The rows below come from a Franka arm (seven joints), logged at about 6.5 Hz.
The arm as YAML. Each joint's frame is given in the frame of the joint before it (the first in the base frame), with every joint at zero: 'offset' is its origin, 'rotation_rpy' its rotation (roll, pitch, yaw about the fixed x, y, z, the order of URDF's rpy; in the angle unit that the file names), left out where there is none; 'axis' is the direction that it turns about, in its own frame. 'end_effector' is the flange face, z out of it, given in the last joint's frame.
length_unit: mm
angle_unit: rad
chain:
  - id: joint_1
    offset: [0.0, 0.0, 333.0]
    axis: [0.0, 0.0, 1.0]
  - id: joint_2
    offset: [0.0, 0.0, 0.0]
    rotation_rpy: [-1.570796, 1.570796, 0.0]
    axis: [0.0, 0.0, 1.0]
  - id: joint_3
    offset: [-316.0, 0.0, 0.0]
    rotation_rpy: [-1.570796, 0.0, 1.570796]
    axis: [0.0, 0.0, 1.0]
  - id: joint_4
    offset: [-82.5, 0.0, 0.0]
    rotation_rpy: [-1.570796, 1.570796, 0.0]
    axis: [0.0, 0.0, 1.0]
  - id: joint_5
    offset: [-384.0, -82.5, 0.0]
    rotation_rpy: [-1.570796, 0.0, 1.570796]
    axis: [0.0, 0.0, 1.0]
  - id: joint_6
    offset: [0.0, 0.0, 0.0]
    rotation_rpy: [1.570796, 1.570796, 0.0]
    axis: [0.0, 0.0, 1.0]
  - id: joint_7
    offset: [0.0, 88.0, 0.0]
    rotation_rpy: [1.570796, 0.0, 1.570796]
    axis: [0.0, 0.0, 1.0]
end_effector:
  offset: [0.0, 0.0, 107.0]
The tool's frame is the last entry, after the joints.
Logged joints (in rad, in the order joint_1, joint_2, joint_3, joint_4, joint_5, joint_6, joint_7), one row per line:
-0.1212, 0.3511, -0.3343, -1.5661, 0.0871, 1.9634, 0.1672
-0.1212, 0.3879, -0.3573, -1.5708, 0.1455, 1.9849, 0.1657
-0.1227, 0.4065, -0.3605, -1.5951, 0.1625, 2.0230, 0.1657
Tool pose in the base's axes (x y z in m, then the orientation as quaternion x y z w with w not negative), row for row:
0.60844, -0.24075, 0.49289, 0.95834, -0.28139, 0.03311, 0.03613
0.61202, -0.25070, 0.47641, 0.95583, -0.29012, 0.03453, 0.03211
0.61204, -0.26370, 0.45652, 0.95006, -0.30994, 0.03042, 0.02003
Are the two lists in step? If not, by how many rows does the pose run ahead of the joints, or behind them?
The pose runs 2 rows behind the joints: the pose in row i belongs to the joints in row i - 2.
